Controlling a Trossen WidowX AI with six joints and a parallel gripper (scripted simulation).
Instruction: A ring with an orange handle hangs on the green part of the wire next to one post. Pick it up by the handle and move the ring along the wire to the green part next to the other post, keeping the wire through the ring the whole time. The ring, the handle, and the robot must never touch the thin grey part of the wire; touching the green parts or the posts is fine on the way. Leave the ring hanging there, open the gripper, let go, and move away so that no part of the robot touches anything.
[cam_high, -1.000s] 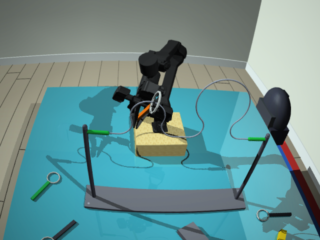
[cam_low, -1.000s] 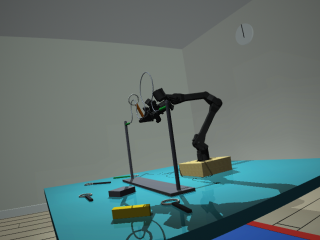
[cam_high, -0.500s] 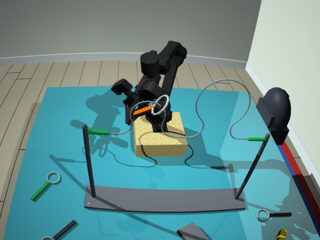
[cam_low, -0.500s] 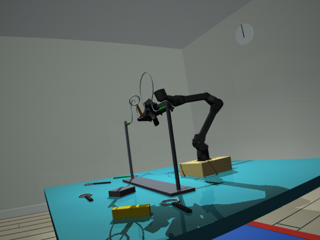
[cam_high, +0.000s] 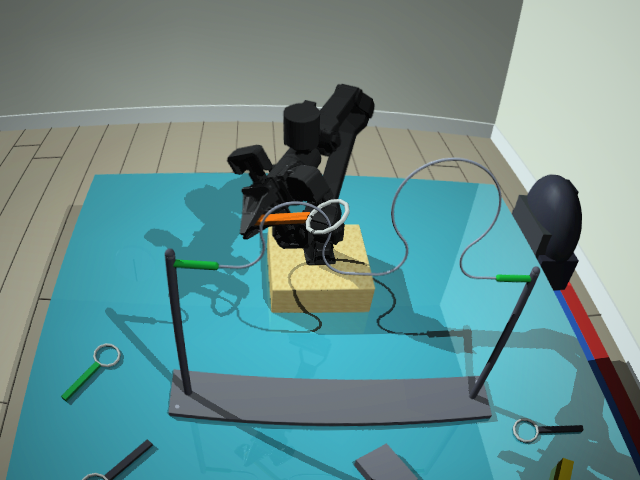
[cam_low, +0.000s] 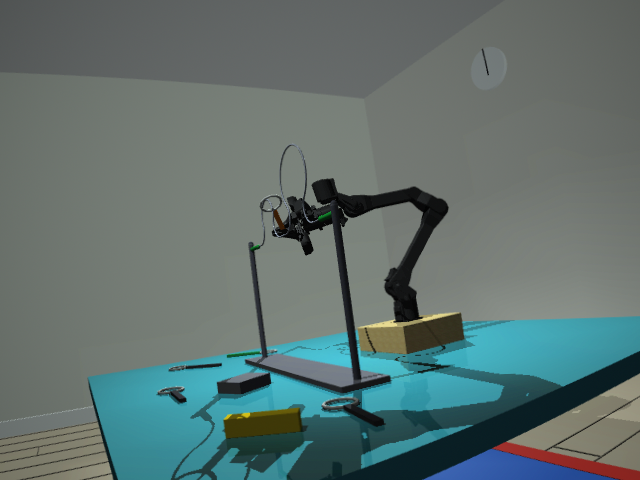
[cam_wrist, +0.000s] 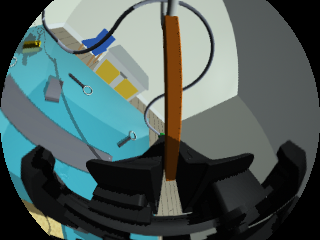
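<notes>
Right now my gripper tip is 20 mm short of the ring with orange handle, 80 mm to the right of it and 50 mm below it. Also, from my gripper tip: grey block 230 mm ahead, 240 mm to the left, 360 mm below; yellow block 350 mm ahead, 590 mm to the left, 360 mm below.
</notes>
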